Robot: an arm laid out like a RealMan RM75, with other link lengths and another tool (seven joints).
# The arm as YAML. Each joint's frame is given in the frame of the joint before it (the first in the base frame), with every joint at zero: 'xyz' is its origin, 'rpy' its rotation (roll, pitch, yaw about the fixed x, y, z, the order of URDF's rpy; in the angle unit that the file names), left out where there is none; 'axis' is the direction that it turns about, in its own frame. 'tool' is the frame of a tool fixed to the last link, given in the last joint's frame.
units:
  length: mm
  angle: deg
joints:
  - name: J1
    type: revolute
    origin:
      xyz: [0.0, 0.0, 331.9]
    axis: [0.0, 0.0, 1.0]
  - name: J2
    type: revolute
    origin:
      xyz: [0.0, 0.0, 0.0]
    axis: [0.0, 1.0, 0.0]
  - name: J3
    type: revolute
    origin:
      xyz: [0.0, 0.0, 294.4]
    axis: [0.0, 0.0, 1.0]
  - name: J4
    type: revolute
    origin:
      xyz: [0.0, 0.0, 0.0]
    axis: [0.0, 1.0, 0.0]
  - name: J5
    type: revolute
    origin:
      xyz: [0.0, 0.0, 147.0]
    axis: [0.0, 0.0, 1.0]
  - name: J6
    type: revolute
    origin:
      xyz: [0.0, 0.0, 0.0]
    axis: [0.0, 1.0, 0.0]
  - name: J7
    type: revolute
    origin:
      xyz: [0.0, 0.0, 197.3]
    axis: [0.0, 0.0, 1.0]
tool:
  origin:
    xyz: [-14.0, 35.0, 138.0]
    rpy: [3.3, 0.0, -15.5]
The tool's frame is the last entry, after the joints.
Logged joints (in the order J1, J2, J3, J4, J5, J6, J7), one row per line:
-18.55 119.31 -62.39 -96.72 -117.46 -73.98 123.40
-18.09 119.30 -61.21 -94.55 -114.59 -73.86 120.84
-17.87 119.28 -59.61 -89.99 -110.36 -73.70 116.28
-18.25 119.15 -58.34 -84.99 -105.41 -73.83 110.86
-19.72 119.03 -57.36 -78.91 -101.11 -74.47 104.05
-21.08 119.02 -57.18 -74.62 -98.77 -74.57 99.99
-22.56 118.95 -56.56 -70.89 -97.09 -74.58 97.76
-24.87 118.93 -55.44 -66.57 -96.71 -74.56 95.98
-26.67 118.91 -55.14 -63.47 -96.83 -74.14 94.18
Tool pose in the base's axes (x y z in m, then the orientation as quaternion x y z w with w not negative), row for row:
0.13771 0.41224 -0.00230 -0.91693 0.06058 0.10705 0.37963
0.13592 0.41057 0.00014 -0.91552 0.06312 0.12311 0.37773
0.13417 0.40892 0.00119 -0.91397 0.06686 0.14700 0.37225
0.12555 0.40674 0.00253 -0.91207 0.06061 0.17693 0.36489
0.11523 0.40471 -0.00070 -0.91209 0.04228 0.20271 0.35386
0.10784 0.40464 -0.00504 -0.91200 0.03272 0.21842 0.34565
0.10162 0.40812 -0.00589 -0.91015 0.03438 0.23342 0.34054
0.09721 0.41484 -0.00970 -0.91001 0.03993 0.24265 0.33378
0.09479 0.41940 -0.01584 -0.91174 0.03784 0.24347 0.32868
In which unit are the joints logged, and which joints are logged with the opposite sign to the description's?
The joints are logged in degrees. Opposite sign: J1.
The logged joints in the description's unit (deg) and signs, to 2 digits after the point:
18.55 119.31 -62.39 -96.72 -117.46 -73.98 123.40
18.09 119.30 -61.21 -94.55 -114.59 -73.86 120.84
17.87 119.28 -59.61 -89.99 -110.36 -73.70 116.28
18.25 119.15 -58.34 -84.99 -105.41 -73.83 110.86
19.72 119.03 -57.36 -78.91 -101.11 -74.47 104.05
21.08 119.02 -57.18 -74.62 -98.77 -74.57 99.99
22.56 118.95 -56.56 -70.89 -97.09 -74.58 97.76
24.87 118.93 -55.44 -66.57 -96.71 -74.56 95.98
26.67 118.91 -55.14 -63.47 -96.83 -74.14 94.18

